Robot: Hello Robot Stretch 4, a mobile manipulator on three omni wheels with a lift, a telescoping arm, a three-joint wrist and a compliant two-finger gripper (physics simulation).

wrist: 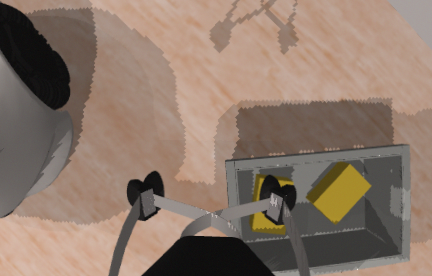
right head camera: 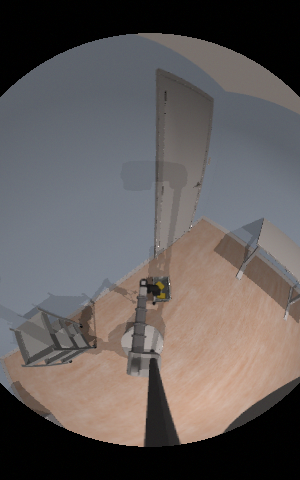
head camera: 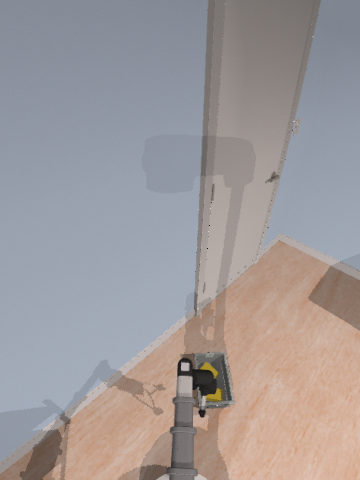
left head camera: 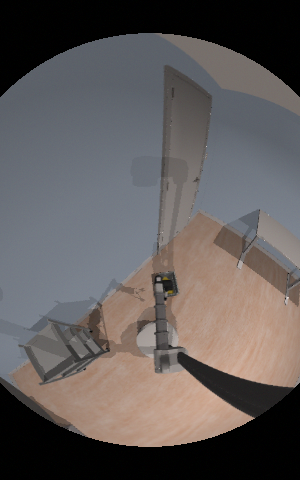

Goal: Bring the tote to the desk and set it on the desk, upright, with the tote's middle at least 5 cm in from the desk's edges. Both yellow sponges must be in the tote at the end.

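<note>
The grey tote stands upright on the floor near the wall and the door. Two yellow sponges lie in it: one sponge at the end nearer the robot's base, partly behind a fingertip in the wrist view, and a tilted sponge towards the other end. My gripper is open and empty above the tote's near end. In the wrist view one fingertip is over the tote and the other is outside its short wall. The desk stands at the right, partly in view.
A grey shelf cart stands at the left by the wall. The door is in the wall beyond the tote. My round base is close to the tote.
</note>
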